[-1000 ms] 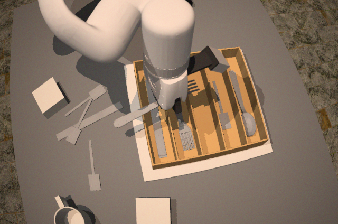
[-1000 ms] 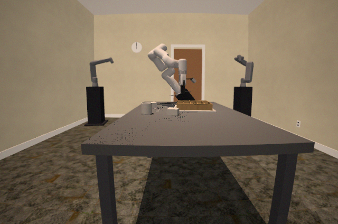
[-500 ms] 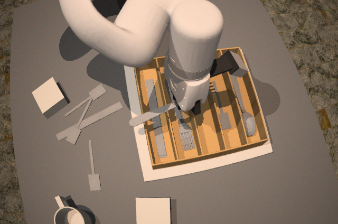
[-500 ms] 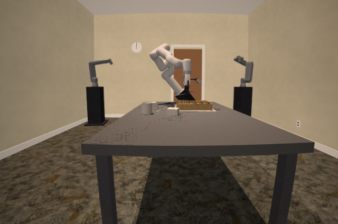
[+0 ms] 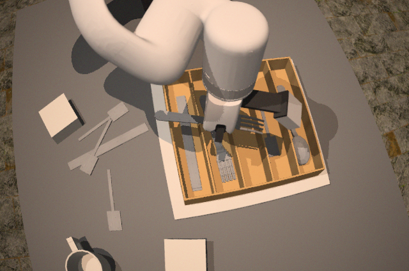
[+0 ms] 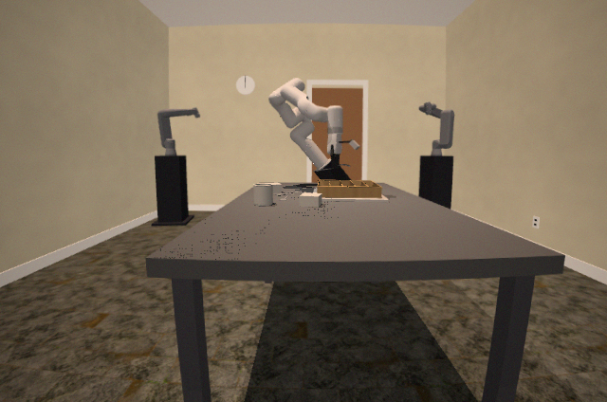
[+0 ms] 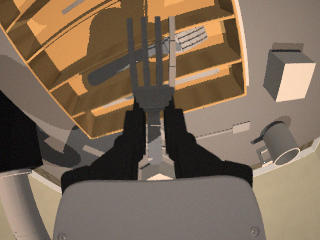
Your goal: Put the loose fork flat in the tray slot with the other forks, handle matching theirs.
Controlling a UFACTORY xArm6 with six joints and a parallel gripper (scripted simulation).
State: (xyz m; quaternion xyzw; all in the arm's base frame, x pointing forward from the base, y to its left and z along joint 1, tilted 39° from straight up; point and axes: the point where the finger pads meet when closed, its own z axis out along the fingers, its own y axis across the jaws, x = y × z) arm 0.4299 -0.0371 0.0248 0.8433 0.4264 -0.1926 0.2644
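The tray lies 110 mm below my hand, 70 mm to the left of it and 10 mm behind it. From my hand the other things lie so: mug (360 mm to the right, 150 mm ahead, 130 mm below).
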